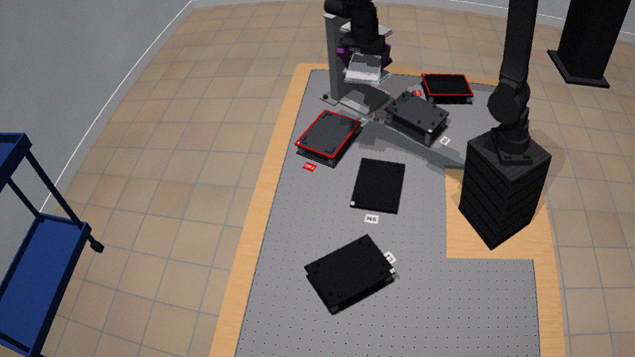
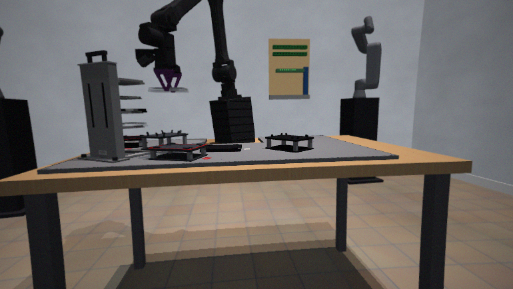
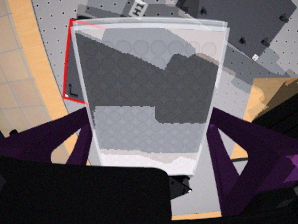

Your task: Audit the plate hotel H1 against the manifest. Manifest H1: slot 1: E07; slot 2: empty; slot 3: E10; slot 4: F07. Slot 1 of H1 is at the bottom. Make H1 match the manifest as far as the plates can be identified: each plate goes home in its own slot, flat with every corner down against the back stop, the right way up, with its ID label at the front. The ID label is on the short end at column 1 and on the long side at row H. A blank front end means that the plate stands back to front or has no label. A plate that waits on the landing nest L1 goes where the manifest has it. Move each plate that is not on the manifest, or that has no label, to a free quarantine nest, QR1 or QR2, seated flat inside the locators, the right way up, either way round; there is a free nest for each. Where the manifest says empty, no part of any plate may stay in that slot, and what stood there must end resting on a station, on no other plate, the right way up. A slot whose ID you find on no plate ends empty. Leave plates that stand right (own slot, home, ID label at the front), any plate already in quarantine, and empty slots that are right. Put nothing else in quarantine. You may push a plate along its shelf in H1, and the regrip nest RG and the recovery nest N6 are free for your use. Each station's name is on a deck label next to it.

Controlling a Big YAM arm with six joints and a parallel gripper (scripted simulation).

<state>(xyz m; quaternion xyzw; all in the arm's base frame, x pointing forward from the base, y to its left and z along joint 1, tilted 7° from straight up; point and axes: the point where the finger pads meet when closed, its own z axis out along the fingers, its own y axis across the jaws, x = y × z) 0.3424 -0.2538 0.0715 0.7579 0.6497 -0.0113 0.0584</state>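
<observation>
My hand is 21 cm above the red-rimmed quarantine nest, 10 cm short of it and 3 cm to the right of it. From my hand the other things lie so: dark plate: 17 cm to the right, 8 cm below, 1 cm behind; then grey plate hotel H1: 21 cm to the right, 8 cm below, 5 cm ahead; then regrip nest: 19 cm below, 16 cm behind, 5 cm to the right.
</observation>
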